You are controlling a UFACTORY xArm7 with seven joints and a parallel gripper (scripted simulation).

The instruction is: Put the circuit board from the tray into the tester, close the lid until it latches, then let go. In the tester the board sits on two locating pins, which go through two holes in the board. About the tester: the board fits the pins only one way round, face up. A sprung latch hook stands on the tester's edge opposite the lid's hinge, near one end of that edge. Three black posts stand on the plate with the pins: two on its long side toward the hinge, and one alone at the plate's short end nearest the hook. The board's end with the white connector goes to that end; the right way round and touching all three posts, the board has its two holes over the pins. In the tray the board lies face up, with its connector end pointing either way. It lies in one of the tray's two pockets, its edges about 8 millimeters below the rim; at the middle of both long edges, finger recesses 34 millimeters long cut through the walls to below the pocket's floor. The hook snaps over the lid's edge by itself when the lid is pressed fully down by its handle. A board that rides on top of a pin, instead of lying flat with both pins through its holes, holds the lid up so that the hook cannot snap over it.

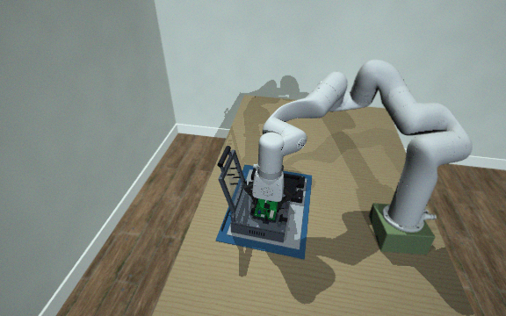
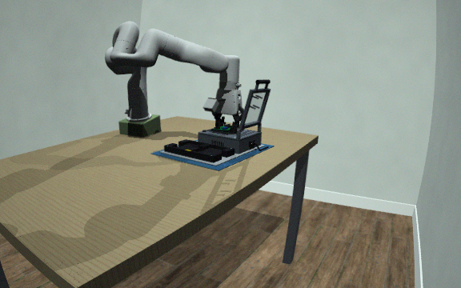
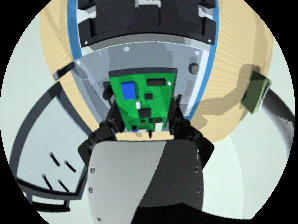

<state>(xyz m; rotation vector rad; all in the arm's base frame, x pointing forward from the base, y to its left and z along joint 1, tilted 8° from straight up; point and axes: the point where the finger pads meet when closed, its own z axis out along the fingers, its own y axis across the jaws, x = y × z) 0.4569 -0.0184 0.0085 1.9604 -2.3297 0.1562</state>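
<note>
The green circuit board is right at my hand. From my hand the other things lie so: lid (12 cm ahead, 2 cm to the right, 11 cm above); then tester plate (1 cm ahead, 1 cm to the left, 1 cm below).
</note>
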